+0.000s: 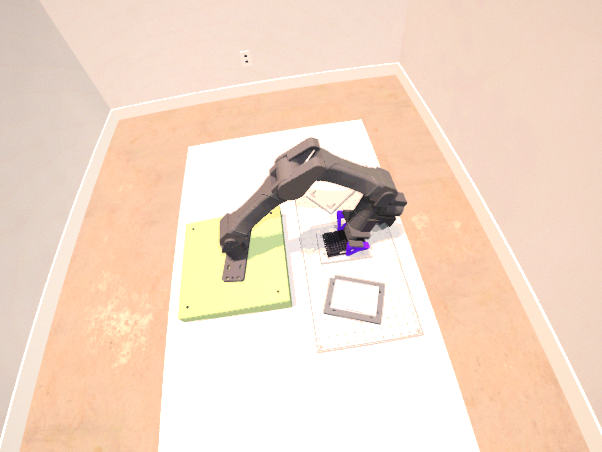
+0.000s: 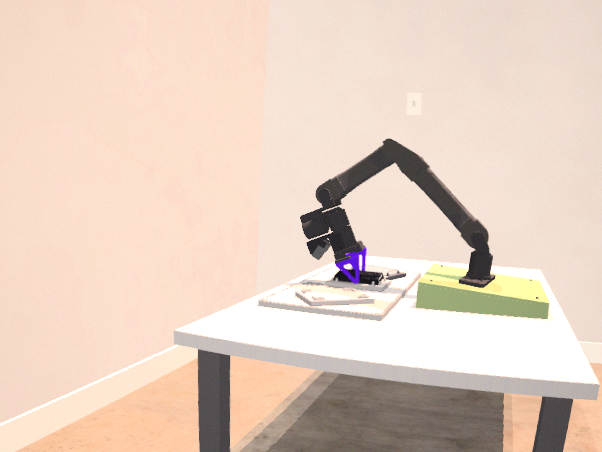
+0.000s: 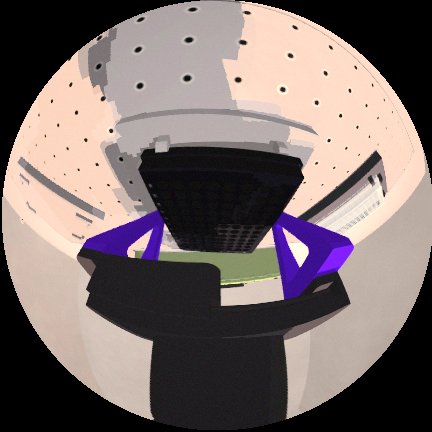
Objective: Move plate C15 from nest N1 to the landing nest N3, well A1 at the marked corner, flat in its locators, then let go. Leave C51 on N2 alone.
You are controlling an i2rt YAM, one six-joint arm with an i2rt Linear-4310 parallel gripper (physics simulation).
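Observation:
The black well plate C15 [image 1: 333, 243] [image 2: 372, 277] [image 3: 221, 189] lies flat on its pale nest N1 [image 1: 346, 257] [image 3: 193, 128] in the middle of the perforated board [image 1: 403, 311] [image 2: 291, 304]. My gripper [image 1: 349, 234] [image 2: 353, 267] [image 3: 217, 214] is open and low at the plate. Its purple fingers stand on either side of the plate's near end, with nothing gripped. The landing nest N3 [image 1: 335, 199] [image 2: 331, 296] [image 3: 56, 189] is an empty flat frame at the board's far end, partly hidden by the arm. Plate C51 [image 1: 355, 298] [image 3: 358, 205], white in a grey frame, sits on N2.
The arm's base stands on a yellow-green block [image 1: 209, 291] [image 2: 486, 296] to the left of the board. Everything rests on a white table [image 1: 291, 398] [image 2: 389, 350].

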